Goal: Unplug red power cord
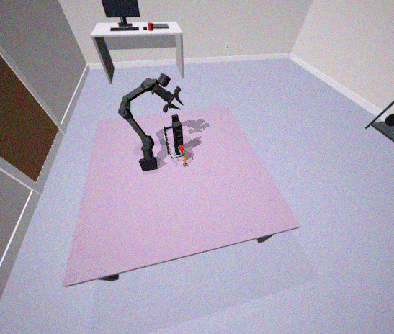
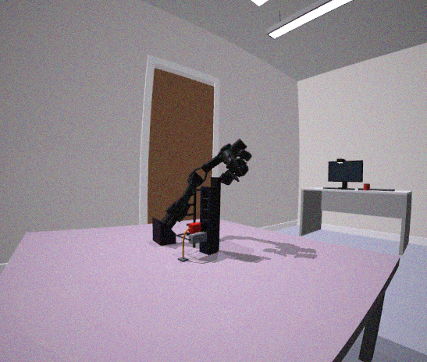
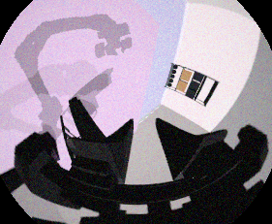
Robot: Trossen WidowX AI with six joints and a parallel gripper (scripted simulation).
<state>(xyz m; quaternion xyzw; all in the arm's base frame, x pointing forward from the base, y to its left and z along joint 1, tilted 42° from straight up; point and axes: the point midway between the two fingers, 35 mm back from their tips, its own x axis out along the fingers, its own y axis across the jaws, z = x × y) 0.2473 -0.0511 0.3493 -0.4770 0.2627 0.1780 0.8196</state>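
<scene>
Now: gripper tip 19 cm above the red plug, 18 cm to the left of it and 7 cm past it.
</scene>
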